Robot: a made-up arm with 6 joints. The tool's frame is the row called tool.
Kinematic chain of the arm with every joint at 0, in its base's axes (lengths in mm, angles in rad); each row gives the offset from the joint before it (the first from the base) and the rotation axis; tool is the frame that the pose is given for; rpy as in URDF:
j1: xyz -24 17 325 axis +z
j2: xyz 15 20 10 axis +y
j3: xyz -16 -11 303 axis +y
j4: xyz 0 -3 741 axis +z
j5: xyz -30 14 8 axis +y
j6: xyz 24 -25 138 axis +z
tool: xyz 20 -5 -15 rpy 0.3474 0.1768 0.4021
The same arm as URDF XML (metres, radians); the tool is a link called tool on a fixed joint. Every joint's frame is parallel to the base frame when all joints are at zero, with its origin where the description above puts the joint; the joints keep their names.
<robot name="arm">
  <joint name="j1" type="continuous">
    <parent link="base"/>
    <child link="link1"/>
    <origin xyz="-0.024 0.017 0.325" rpy="0 0 0"/>
    <axis xyz="0 0 1"/>
  </joint>
  <joint name="j2" type="continuous">
    <parent link="link1"/>
    <child link="link2"/>
    <origin xyz="0.015 0.02 0.01" rpy="0 0 0"/>
    <axis xyz="0 1 0"/>
  </joint>
  <joint name="j3" type="continuous">
    <parent link="link2"/>
    <child link="link3"/>
    <origin xyz="-0.016 -0.011 0.303" rpy="0 0 0"/>
    <axis xyz="0 1 0"/>
  </joint>
  <joint name="j4" type="continuous">
    <parent link="link3"/>
    <child link="link4"/>
    <origin xyz="0 -0.003 0.741" rpy="0 0 0"/>
    <axis xyz="0 0 1"/>
  </joint>
  <joint name="j5" type="continuous">
    <parent link="link4"/>
    <child link="link5"/>
    <origin xyz="-0.03 0.014 0.008" rpy="0 0 0"/>
    <axis xyz="0 1 0"/>
  </joint>
  <joint name="j6" type="continuous">
    <parent link="link5"/>
    <child link="link6"/>
    <origin xyz="0.024 -0.025 0.138" rpy="0 0 0"/>
    <axis xyz="0 0 1"/>
  </joint>
  <joint name="tool_fixed" type="fixed">
    <parent link="link6"/>
    <child link="tool"/>
    <origin xyz="0.02 -0.005 -0.015" rpy="0.3474 0.1768 0.4021"/>
  </joint>
  <link name="base"/>
  <link name="link1"/>
  <link name="link2"/>
  <link name="link3"/>
  <link name="link4"/>
  <link name="link5"/>
  <link name="link6"/>
  <link name="tool"/>
</robot>

